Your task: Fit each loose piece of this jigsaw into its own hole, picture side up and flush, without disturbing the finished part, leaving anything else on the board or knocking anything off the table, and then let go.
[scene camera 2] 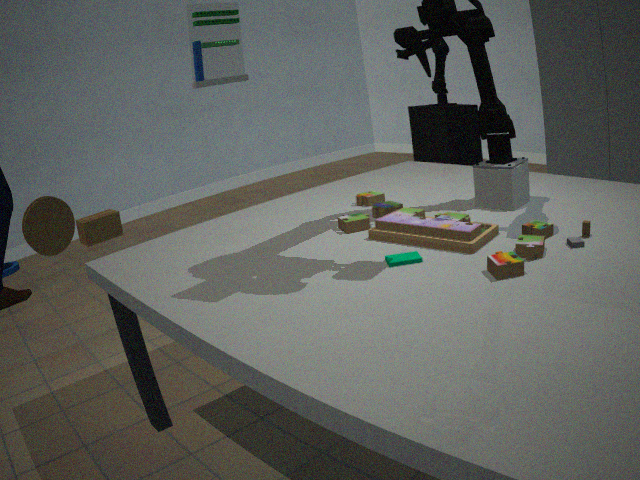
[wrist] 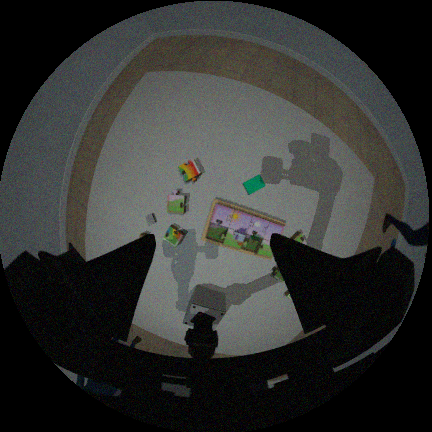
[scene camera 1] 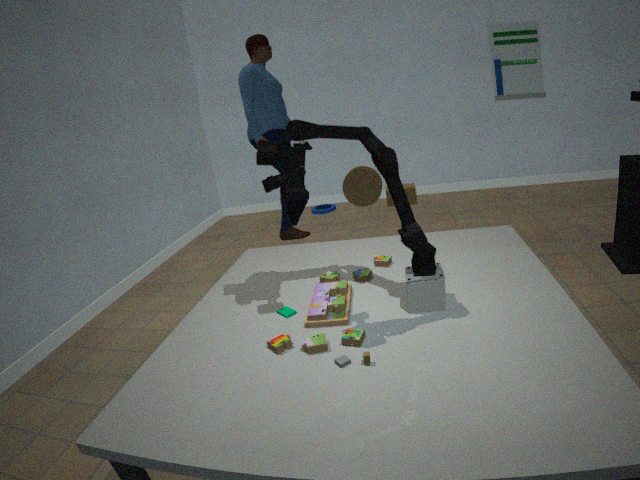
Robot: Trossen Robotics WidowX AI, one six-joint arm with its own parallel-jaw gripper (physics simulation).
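Observation:
My gripper (scene camera 1: pixel 295 221) (wrist: pixel 213 239) is open and empty, high above the table. The jigsaw board (scene camera 1: pixel 327 324) (scene camera 2: pixel 429 243) (wrist: pixel 209 220) holds a raised lilac row and some raised green pieces, with lower gaps between. Loose pieces lie picture up on the table: a rainbow piece (scene camera 1: pixel 279 342) (scene camera 2: pixel 505 264) (wrist: pixel 190 171), a pink-green piece (scene camera 1: pixel 315 343) (scene camera 2: pixel 529 246) (wrist: pixel 176 204), a red-green piece (scene camera 1: pixel 353 336) (scene camera 2: pixel 537 228) (wrist: pixel 173 235), a green-white piece (scene camera 1: pixel 329 276) (scene camera 2: pixel 354 222), a blue-green piece (scene camera 1: pixel 362 274) (scene camera 2: pixel 386 208) and an orange-green piece (scene camera 1: pixel 382 260) (scene camera 2: pixel 370 197). In the wrist view, a finger partly hides the last three.
A teal tile (scene camera 1: pixel 286 311) (scene camera 2: pixel 403 258) (wrist: pixel 254 184) lies beside the board. A grey block (scene camera 1: pixel 342 361) (scene camera 2: pixel 575 241) (wrist: pixel 151 218) and a small wooden block (scene camera 1: pixel 366 358) (scene camera 2: pixel 585 228) are near the red-green piece. The arm's base (scene camera 1: pixel 425 292) (scene camera 2: pixel 501 186) stands on the table. A person (scene camera 1: pixel 263 98) stands beyond it.

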